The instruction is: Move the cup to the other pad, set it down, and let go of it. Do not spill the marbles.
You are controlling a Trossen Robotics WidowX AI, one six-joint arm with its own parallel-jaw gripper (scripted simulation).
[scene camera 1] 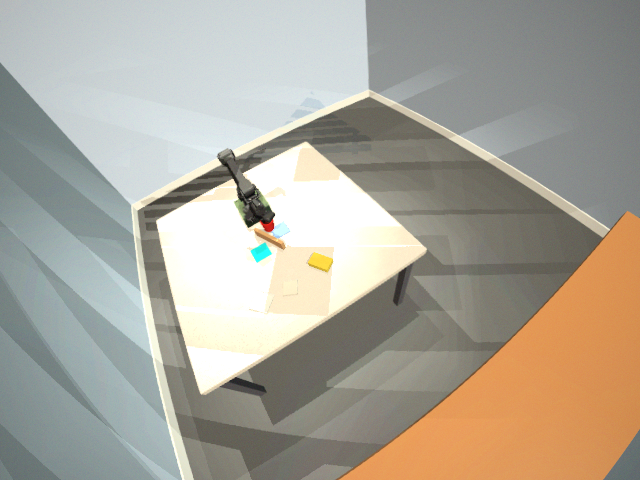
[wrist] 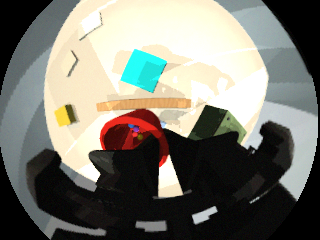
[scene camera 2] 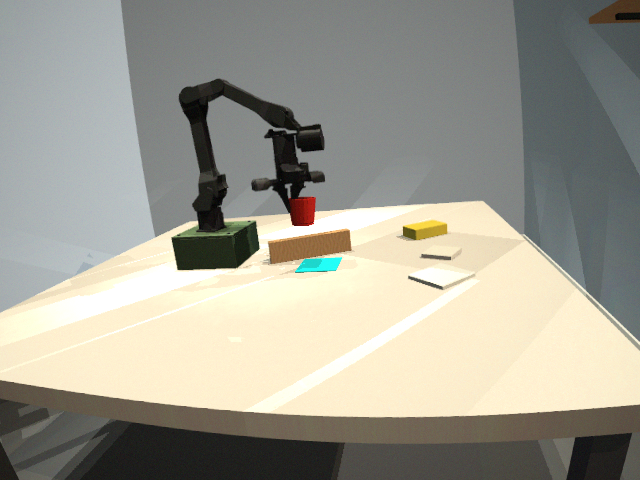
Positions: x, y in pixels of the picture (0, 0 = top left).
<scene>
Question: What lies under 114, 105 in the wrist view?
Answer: A wooden wall.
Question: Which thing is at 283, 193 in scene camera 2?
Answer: My gripper.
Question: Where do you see a cyan pad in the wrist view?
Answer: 143, 70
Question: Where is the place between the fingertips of my gripper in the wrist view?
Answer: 160, 131
</scene>
